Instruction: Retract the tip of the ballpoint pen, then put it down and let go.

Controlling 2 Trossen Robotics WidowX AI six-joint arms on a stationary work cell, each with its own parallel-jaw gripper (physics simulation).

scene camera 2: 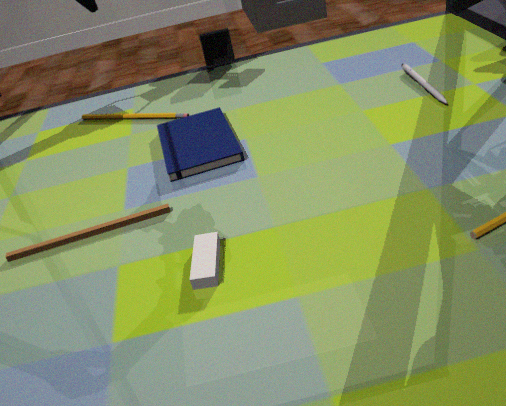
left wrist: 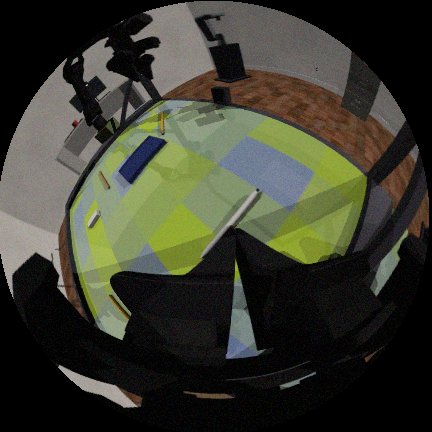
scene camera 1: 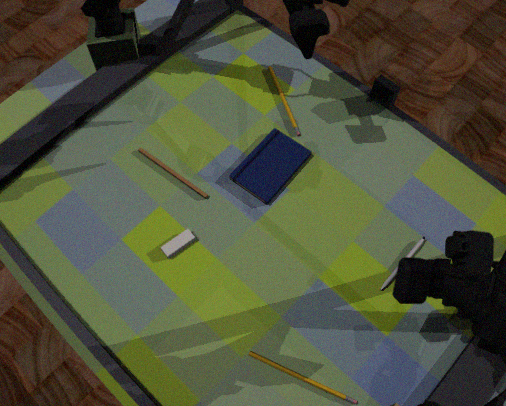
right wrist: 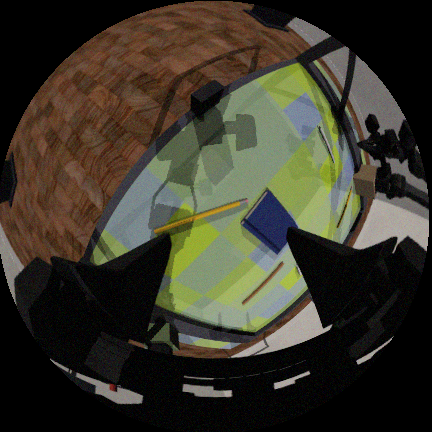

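Pixels of known places: left gripper, fingertip midpoint: (scene camera 2: 455, 9) (left wrist: 233, 233) (scene camera 1: 429, 262) (right wrist: 357, 143); right gripper, fingertip midpoint: (scene camera 2: 114, 2) (left wrist: 145, 79) (scene camera 1: 304, 44) (right wrist: 230, 236); left arm's base at its link origin: (right wrist: 375, 182); right arm's base at its link origin: (left wrist: 102, 125) (scene camera 1: 110, 25) (right wrist: 158, 346).
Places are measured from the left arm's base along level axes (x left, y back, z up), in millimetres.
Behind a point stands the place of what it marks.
Note:
The white ballpoint pen (scene camera 1: 404, 263) (scene camera 2: 424, 84) @[x -266, y -170, z -96 mm] (left wrist: 233, 221) @[x -282, y -162, z -95 mm] (right wrist: 325, 142) @[x -291, y -170, z -98 mm] lies flat on the checkered mat (scene camera 1: 332, 193) @[x -310, y -347, z -104 mm] near its right edge. My left gripper (scene camera 1: 396, 282) (left wrist: 233, 233) @[x -261, y -132, z -6 mm] is shut on nothing. It hovers at the pen's near end, and its fingertips hide that end in the left wrist view. I cannot tell whether the pen's tip is out. My right gripper (scene camera 1: 308, 50) @[x -441, y -533, z 57 mm] (right wrist: 230, 236) @[x -441, y -533, z 57 mm] is open and empty, high over the far edge of the mat.
A blue notebook (scene camera 1: 271, 165) @[x -276, y -468, z -92 mm] (scene camera 2: 199, 141) @[x -265, y -470, z -92 mm] lies mid-mat. One yellow pencil (scene camera 1: 284, 101) @[x -415, y -550, z -98 mm] (scene camera 2: 132, 116) @[x -416, y -556, z -99 mm] lies behind it, another (scene camera 1: 301, 377) @[x -9, y -180, z -97 mm] at the front. A brown stick (scene camera 1: 172, 173) @[x -143, y -602, z -98 mm] and a white eraser (scene camera 1: 178, 242) @[x -48, y -490, z -92 mm] (scene camera 2: 205, 258) @[x -42, y -491, z -92 mm] lie left. A black box (scene camera 1: 384, 90) @[x -546, y -397, z -57 mm] stands at the far edge.

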